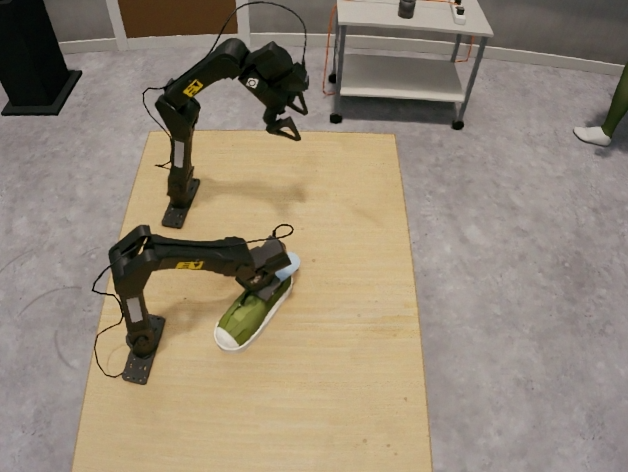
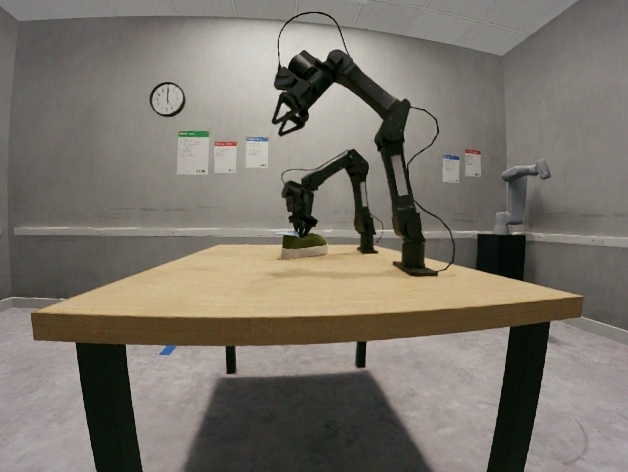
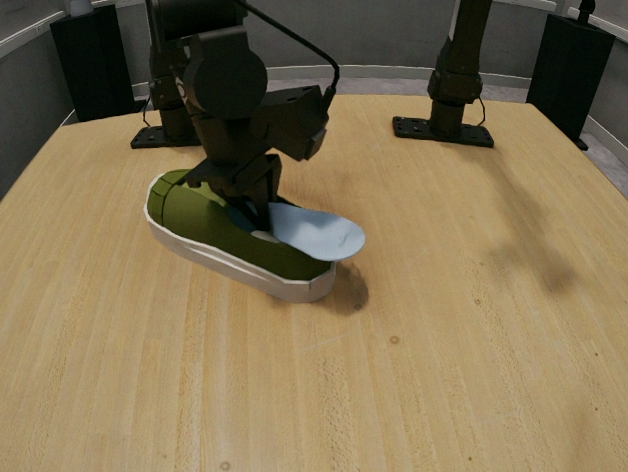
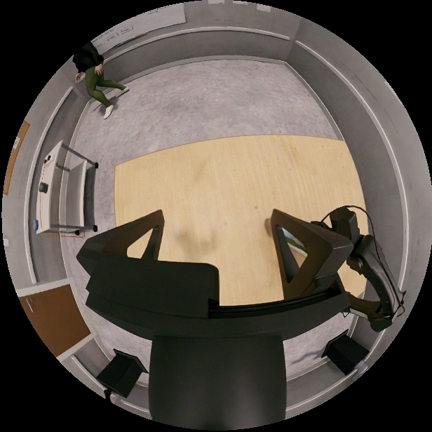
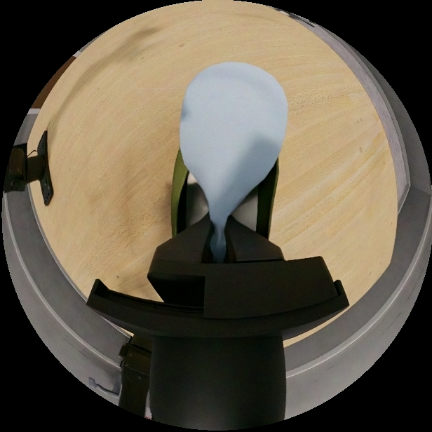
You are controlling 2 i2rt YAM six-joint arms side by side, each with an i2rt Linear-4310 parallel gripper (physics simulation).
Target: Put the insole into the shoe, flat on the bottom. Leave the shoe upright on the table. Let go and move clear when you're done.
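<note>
The green shoe (image 1: 248,317) (image 2: 304,245) (image 3: 213,238) with a white sole stands upright on the table (image 1: 355,365) (image 3: 406,385). The light blue insole (image 1: 290,266) (image 3: 317,232) (image 5: 232,120) has its front part inside the shoe opening; its wide heel end lies over the shoe's heel rim and sticks out beyond it, above the table. My right gripper (image 2: 303,234) (image 3: 263,228) (image 5: 217,214) is shut on the insole's narrow middle, with its fingertips inside the shoe opening. The insole's front end is hidden inside the shoe. My left gripper (image 1: 303,125) (image 2: 277,128) (image 4: 217,214) is open and empty, high above the table.
A white cart (image 1: 401,76) (image 4: 75,200) stands on the floor beyond the table. Black pedestals (image 3: 93,60) (image 3: 568,71) stand behind the arm bases. A person (image 4: 95,80) stands away from the table.
</note>
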